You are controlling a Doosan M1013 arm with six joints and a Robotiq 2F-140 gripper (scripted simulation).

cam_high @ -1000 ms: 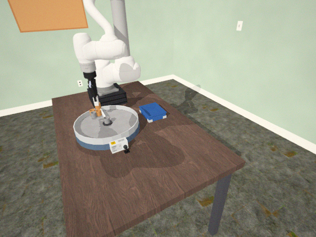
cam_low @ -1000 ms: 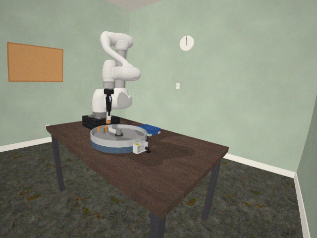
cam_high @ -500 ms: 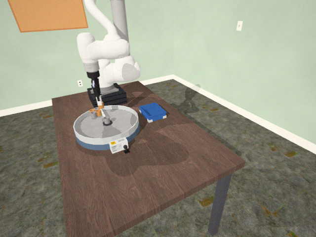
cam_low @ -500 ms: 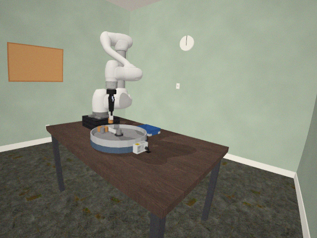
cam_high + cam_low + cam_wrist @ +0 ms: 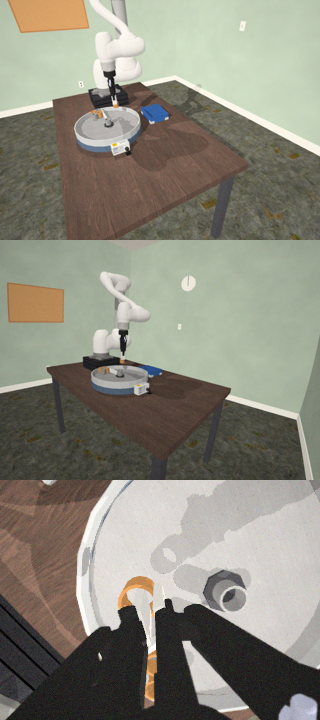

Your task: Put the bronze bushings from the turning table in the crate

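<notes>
Right now my hand is 90 mm short of the blue crate, 260 mm to the right of it and 170 mm above it. Also, from my hand: turning table: 60 mm ahead, 90 mm to the right, 140 mm below.
</notes>
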